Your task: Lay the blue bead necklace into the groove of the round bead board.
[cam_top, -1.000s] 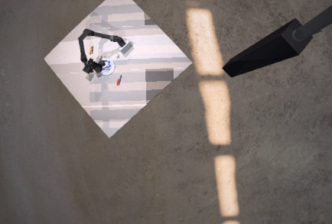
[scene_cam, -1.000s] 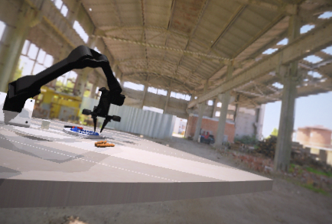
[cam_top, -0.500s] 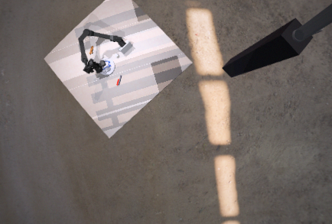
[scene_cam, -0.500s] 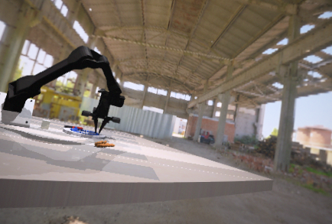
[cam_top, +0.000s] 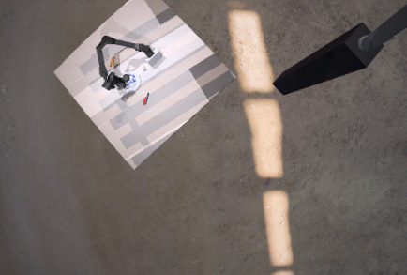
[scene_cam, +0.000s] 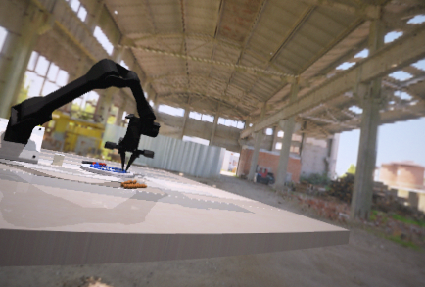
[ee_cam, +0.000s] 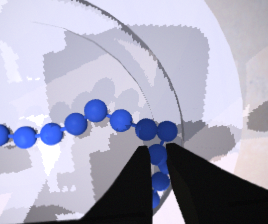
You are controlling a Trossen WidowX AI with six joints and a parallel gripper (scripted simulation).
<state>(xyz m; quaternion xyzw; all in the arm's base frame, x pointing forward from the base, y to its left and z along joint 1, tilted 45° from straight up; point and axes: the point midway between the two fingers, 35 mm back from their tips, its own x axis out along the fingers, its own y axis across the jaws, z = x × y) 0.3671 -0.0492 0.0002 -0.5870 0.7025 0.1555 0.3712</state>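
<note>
Right now my gripper tip is 5 cm past the round white bead board, 2 cm to the right of it and 1 cm above it. Round my gripper tip: small white block 23 cm behind, 4 cm to the left; red pen-like object 4 cm behind, 25 cm to the left, 1 cm below.
</note>
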